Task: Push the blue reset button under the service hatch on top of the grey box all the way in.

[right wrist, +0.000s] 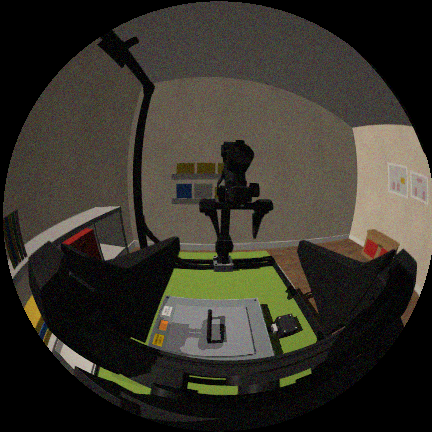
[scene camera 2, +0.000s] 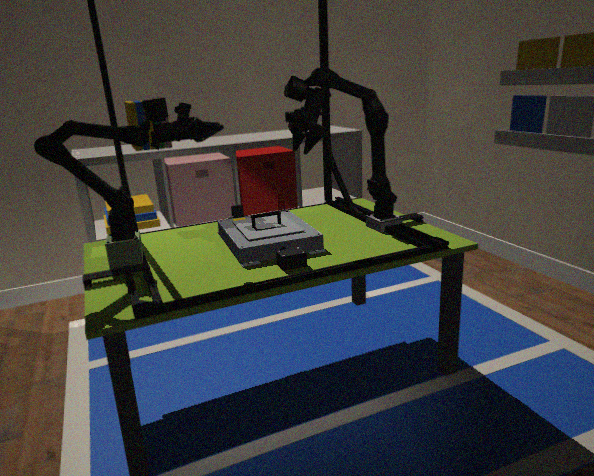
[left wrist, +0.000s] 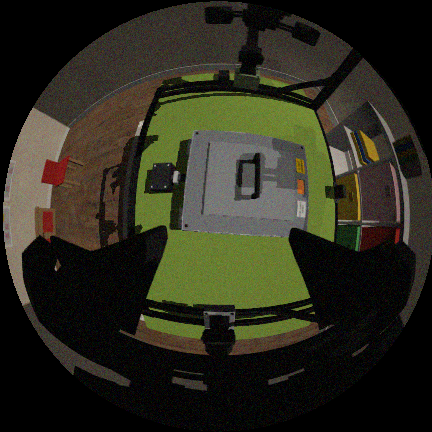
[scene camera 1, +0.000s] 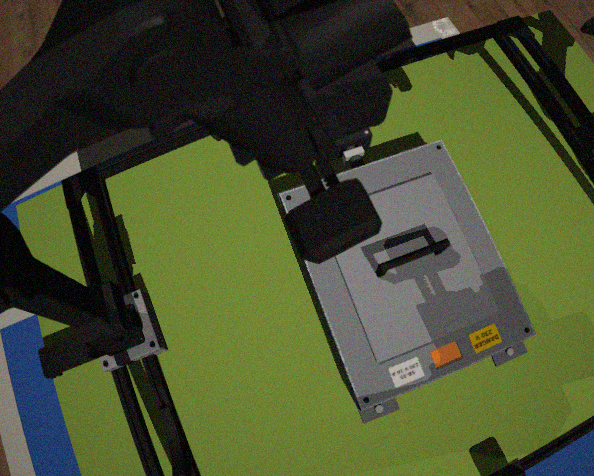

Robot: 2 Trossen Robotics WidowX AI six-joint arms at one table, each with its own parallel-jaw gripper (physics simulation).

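Note:
The grey box lies on the table. The service hatch lies flat and closed on its top, with a black handle standing up. The blue reset button does not show; the hatch hides what is beneath it. My left gripper is open and empty, pointing down high above the table; one finger covers a box corner in scene camera 1. My right gripper is open and empty, raised and roughly level.
A small black box sits beside the grey box at its connector. White, orange and yellow labels mark the opposite side. Black rails frame the green table. Black posts rise behind.

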